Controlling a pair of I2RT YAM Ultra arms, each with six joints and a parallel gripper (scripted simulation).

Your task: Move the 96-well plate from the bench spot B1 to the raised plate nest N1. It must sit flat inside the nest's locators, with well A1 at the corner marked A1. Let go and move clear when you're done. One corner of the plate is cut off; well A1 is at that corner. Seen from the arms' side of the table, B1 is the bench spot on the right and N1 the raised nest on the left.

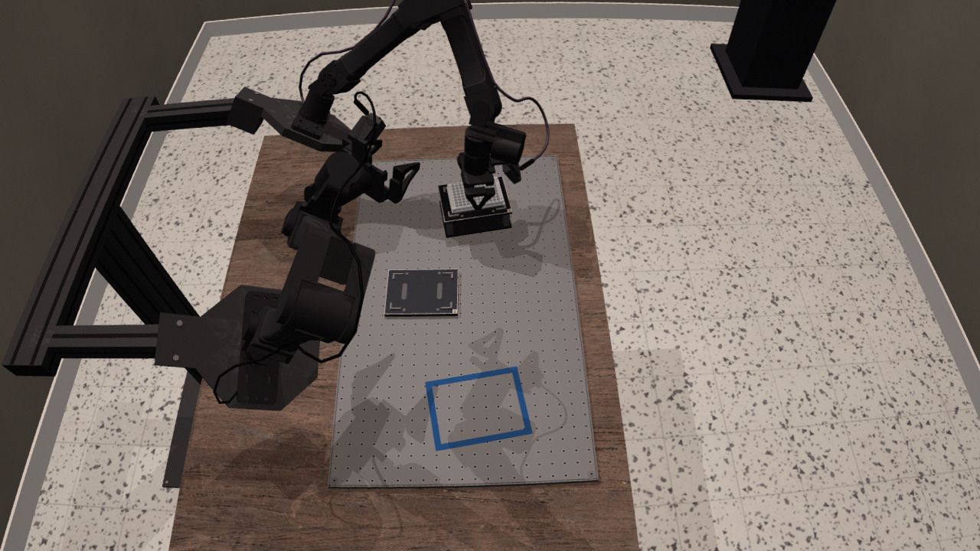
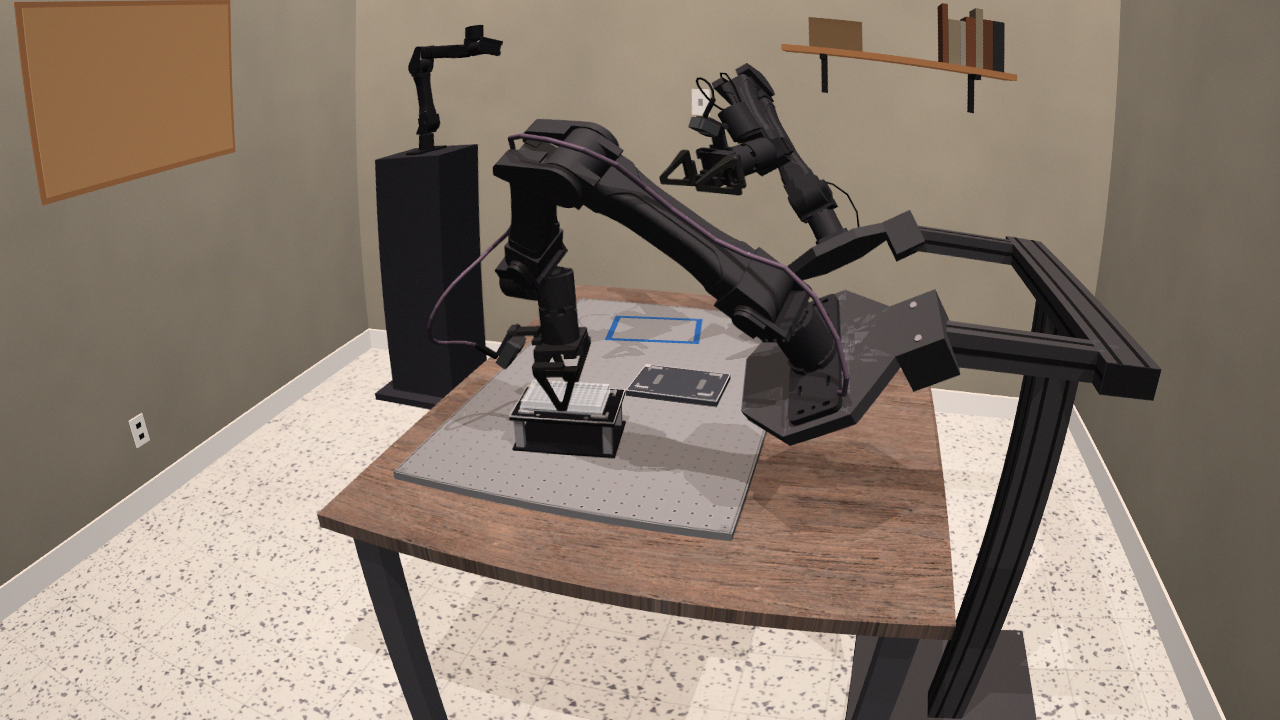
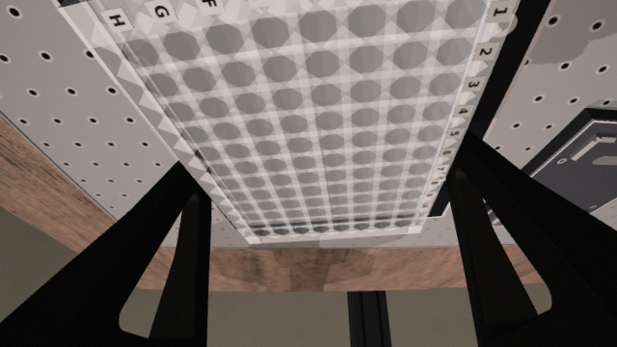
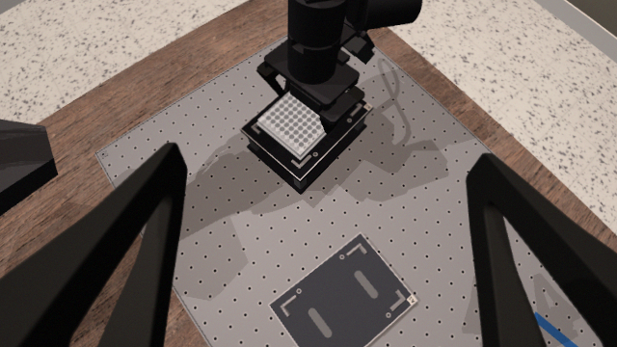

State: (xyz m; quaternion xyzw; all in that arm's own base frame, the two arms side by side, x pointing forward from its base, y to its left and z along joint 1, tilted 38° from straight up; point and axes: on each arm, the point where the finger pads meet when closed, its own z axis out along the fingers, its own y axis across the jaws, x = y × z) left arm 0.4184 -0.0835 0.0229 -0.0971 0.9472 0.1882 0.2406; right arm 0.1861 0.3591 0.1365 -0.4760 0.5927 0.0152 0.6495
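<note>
My left hand is 2 cm above the raised black nest. Also, from my left hand: clear 96-well plate: right at my left hand.
</note>
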